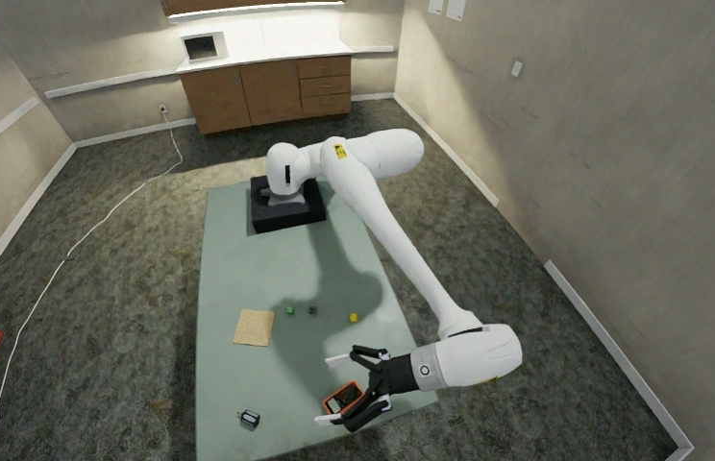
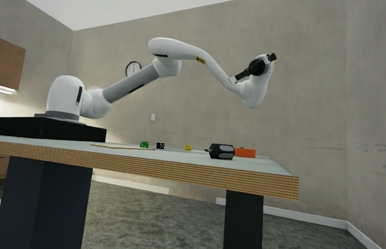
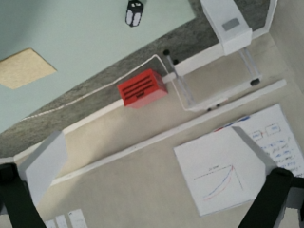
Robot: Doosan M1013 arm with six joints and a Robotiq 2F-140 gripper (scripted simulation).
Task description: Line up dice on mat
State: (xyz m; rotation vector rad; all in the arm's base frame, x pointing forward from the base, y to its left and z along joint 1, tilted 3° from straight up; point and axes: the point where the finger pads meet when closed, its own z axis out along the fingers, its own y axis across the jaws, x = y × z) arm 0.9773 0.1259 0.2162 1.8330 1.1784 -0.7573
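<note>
The green die is 360 mm behind my hand, 310 mm below it and 130 mm to the right of it. The rest, counted from my hand: orange-cased handheld device: 310 mm below, 40 mm to the left, 10 mm behind; yellow die: 310 mm below, 300 mm behind, 110 mm to the left; black device: 310 mm below, 280 mm to the right, 10 mm ahead.
</note>
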